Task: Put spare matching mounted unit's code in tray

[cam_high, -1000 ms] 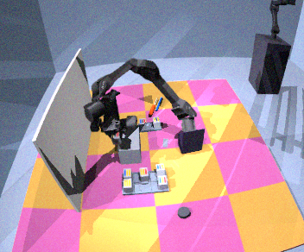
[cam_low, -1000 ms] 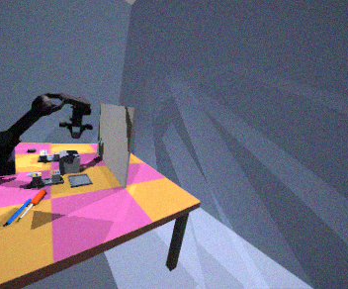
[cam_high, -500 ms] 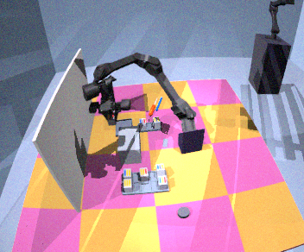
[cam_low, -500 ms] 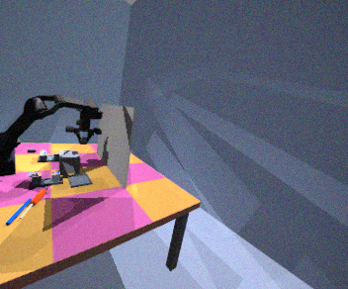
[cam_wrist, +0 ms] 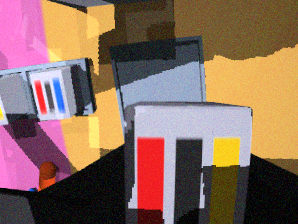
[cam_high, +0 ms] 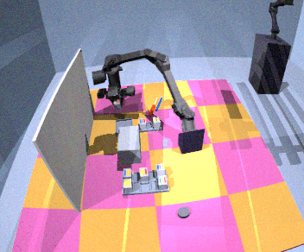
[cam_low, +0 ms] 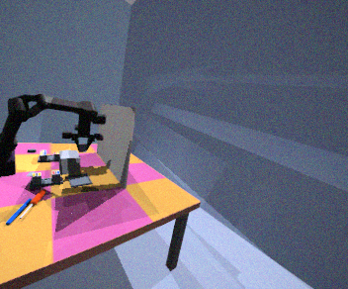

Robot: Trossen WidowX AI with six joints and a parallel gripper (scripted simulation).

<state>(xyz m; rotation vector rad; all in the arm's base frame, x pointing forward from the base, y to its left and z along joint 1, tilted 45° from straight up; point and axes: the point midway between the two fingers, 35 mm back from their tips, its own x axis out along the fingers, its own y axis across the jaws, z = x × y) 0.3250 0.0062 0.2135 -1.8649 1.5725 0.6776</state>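
Right now the grey tray is 16 cm below my gripper tip, 2 cm to the right of it and 1 cm behind it. Round my gripper tip: grey panel: 18 cm to the left, 18 cm ahead, 6 cm above; black disc: 53 cm to the left, 29 cm behind, 16 cm below; mounted unit: 17 cm to the left, 12 cm below, 6 cm behind.
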